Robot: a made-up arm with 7 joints. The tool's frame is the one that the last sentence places.
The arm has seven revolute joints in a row. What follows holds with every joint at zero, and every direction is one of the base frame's.
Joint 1 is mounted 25 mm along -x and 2 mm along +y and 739 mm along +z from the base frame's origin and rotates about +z.
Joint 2 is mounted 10 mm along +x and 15 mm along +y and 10 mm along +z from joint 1 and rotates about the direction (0, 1, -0.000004).
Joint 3 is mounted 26 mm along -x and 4 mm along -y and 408 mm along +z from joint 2 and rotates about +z.
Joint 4 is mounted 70 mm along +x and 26 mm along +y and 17 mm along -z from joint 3 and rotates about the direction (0, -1, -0.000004).
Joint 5 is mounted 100 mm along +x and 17 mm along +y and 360 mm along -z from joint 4 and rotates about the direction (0, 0.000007, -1).
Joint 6 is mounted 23 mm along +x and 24 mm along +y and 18 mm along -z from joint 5 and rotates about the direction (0, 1, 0.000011).
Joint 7 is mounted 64 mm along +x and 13 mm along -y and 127 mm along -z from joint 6 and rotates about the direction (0, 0.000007, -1).
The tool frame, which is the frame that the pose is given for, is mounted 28 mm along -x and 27 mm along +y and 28 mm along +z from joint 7; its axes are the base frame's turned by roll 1.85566, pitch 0.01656 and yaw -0.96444 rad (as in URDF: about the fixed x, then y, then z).
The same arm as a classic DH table. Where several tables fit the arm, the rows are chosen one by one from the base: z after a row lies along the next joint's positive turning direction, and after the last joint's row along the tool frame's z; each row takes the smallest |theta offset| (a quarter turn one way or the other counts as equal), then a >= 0, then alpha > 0; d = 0 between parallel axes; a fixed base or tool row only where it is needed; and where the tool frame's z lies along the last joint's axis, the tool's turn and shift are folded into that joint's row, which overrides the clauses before.
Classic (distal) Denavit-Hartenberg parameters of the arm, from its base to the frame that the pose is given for. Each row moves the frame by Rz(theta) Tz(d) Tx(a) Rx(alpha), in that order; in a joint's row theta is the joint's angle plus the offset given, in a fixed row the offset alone. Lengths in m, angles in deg.
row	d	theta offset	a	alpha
base (fixed)	0	-4.57	-0.0251	0
joint 1	0.749	4.57	0.01	-90
joint 2	0.011	0	-0.026	90
joint 3	0.391	0	0.07	90
joint 4	-0.043	0	0.1	90
joint 5	0.378	0	0.023	90
joint 6	0.011	0	0.064	-90
joint 7	0.0967	55.54	-0.0381	-73.68
tool (fixed)	0.0081	-0.99	0	0

